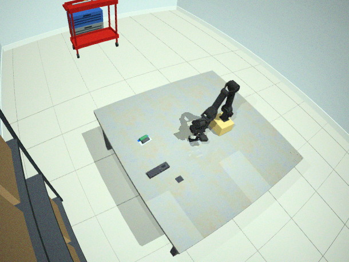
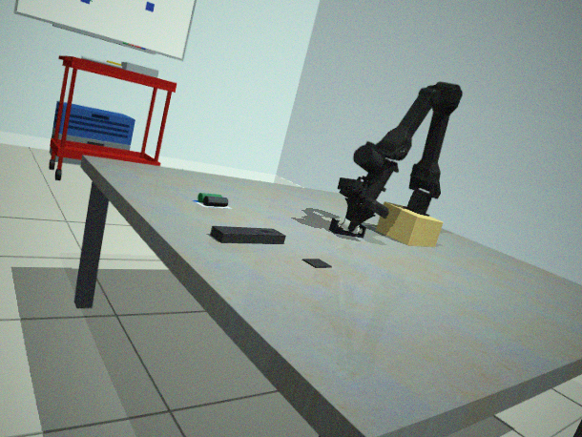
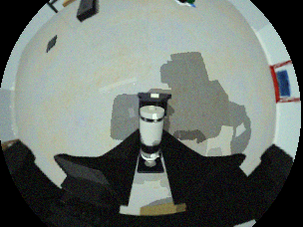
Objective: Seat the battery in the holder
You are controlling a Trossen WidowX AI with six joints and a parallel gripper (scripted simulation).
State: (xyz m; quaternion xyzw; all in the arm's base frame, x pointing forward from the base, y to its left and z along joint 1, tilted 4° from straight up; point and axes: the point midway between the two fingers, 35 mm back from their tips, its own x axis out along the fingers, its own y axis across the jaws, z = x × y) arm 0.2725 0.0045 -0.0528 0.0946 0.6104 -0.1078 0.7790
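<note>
Now: gripper tip 10 mm below the battery. Also, from my gripper tip: long black bar (380 mm ahead, 90 mm to the left); then white card (320 mm ahead, 180 mm to the right, 10 mm below); then small dark square plate (290 mm ahead, 220 mm to the left, 20 mm below).
</note>
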